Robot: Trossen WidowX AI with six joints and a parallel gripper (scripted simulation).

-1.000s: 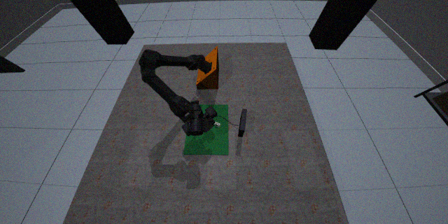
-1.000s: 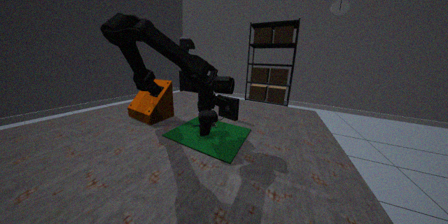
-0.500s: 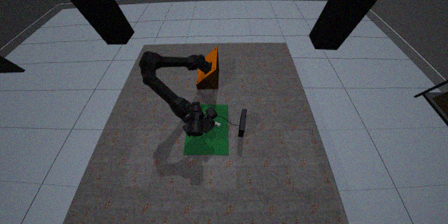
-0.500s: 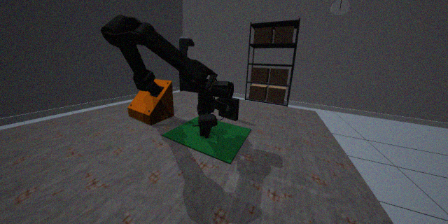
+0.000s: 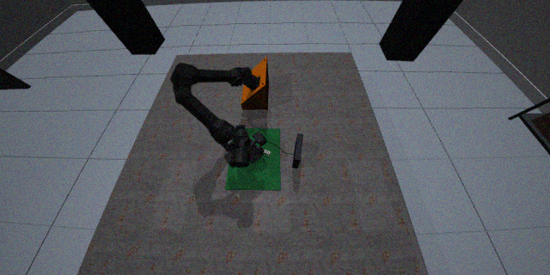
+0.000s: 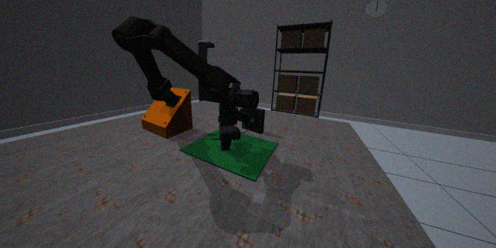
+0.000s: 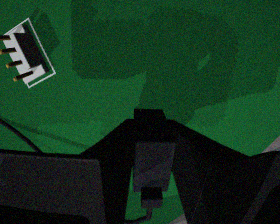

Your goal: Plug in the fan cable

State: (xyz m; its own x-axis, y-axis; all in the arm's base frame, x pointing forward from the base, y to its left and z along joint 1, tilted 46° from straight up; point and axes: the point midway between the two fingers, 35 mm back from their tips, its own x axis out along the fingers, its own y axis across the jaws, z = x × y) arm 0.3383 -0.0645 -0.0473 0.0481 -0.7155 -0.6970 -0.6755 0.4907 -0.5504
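Now: gripper tip 3 cm to the right of the green board and 3 cm above it. From my gripper tip the other things lie so: white four-pin header: 2 cm behind, 8 cm to the left, 2 cm below; then black plug: 1 cm behind, 1 cm to the right, 1 cm above; then black fan: 2 cm behind, 21 cm to the left, 4 cm above.
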